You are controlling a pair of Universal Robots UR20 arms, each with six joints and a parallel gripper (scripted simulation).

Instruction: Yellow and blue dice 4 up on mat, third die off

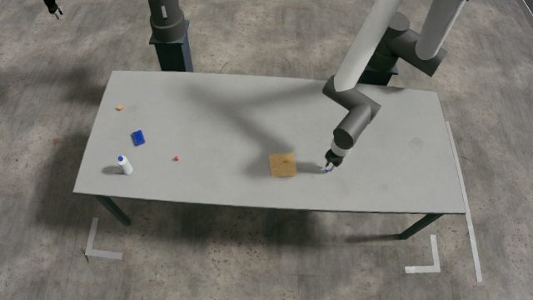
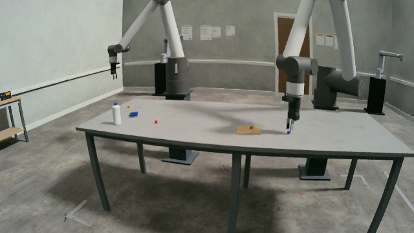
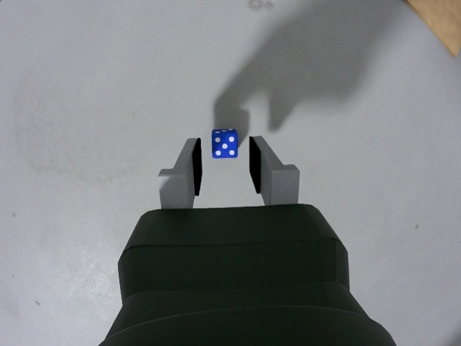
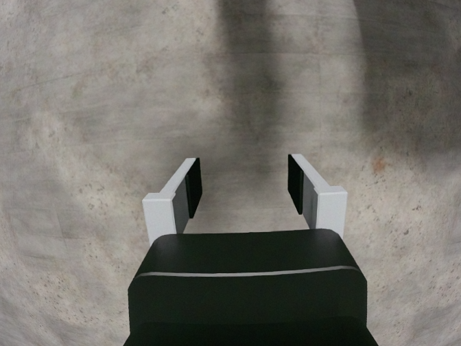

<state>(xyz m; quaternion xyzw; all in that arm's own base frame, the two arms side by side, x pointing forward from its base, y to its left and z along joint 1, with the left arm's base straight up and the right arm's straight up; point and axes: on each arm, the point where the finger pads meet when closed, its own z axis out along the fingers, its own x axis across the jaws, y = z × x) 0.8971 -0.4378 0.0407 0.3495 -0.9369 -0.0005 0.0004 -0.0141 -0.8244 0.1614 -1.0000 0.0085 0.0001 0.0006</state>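
Now: left hand 30 mm above the blue die. From my left hand the other things lie so: red die: 60 mm ahead, 830 mm to the right, 30 mm below; then yellow die: 10 mm behind, 240 mm to the right, 30 mm below; then tan mat: 10 mm ahead, 250 mm to the right, 40 mm below.
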